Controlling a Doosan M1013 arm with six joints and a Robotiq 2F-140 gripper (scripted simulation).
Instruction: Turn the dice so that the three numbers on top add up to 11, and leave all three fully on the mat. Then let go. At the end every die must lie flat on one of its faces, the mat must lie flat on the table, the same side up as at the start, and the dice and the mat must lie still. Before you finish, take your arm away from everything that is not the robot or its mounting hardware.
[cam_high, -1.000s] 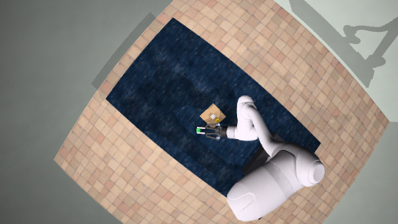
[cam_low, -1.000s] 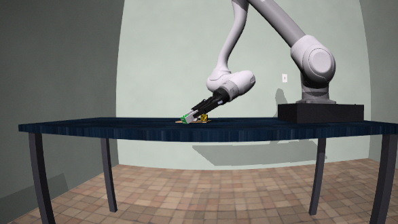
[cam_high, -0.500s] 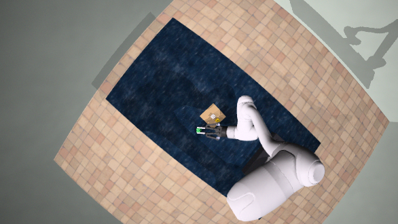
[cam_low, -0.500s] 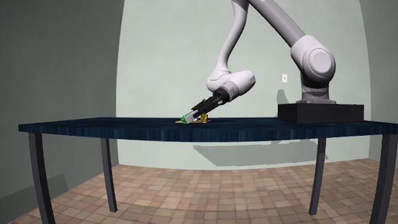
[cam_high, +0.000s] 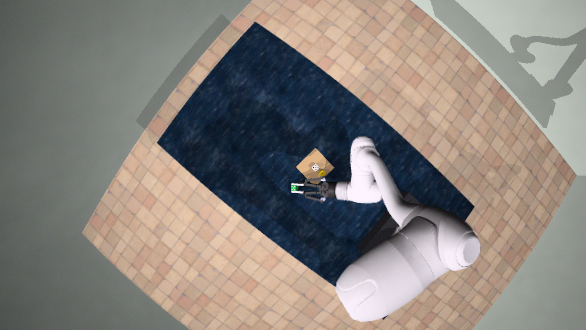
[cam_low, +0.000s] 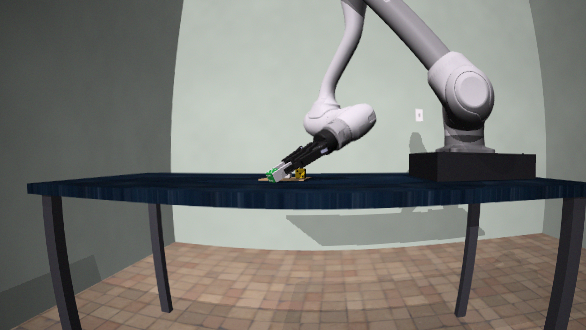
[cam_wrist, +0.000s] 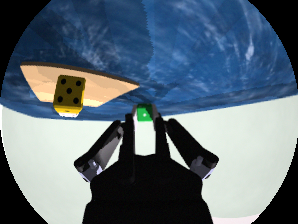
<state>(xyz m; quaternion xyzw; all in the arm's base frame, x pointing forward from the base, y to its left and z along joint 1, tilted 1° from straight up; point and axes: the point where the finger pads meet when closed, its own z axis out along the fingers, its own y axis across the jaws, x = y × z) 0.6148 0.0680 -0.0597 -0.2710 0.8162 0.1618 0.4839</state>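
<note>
The green die is 2 cm ahead of my hand, 1 cm to the left of it and 1 cm below it. Also, from my hand: white die 13 cm to the right, 1 cm below, 1 cm behind; yellow die 13 cm to the right, 5 cm behind, 1 cm below; tan mat 13 cm to the right, 3 cm below, 1 cm behind.
</note>
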